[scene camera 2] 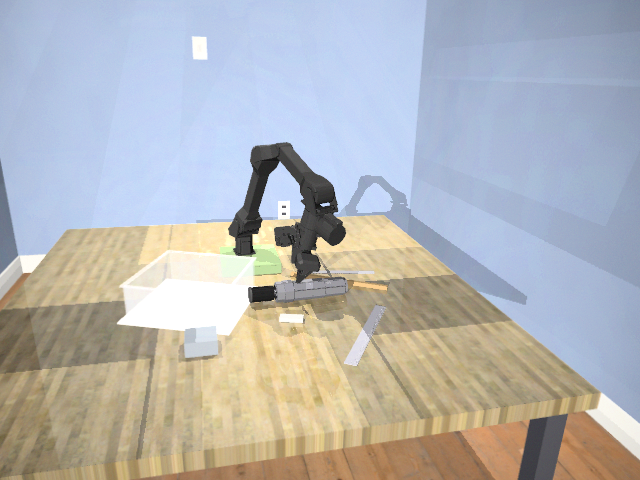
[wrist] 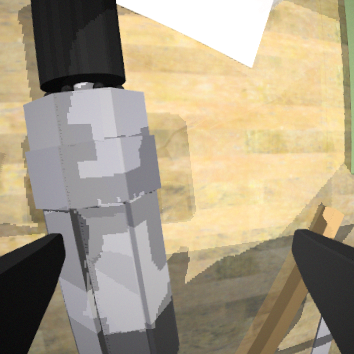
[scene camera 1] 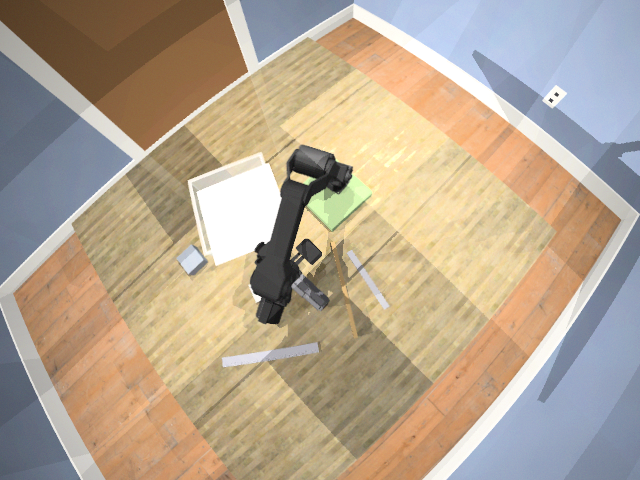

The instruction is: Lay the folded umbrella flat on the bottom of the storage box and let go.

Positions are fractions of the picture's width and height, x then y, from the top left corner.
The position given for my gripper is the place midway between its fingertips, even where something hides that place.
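The pale strip is out of frame in the wrist view, but you'd find the pale strip in scene camera 2 (0.55, 0.74) and in scene camera 1 (0.49, 0.73). There's a folded umbrella as well, in scene camera 1 (0.47, 0.60), in scene camera 2 (0.45, 0.61) and in the wrist view (0.26, 0.48). My gripper shows in the wrist view (0.51, 0.69), in scene camera 1 (0.46, 0.55) and in scene camera 2 (0.46, 0.57).
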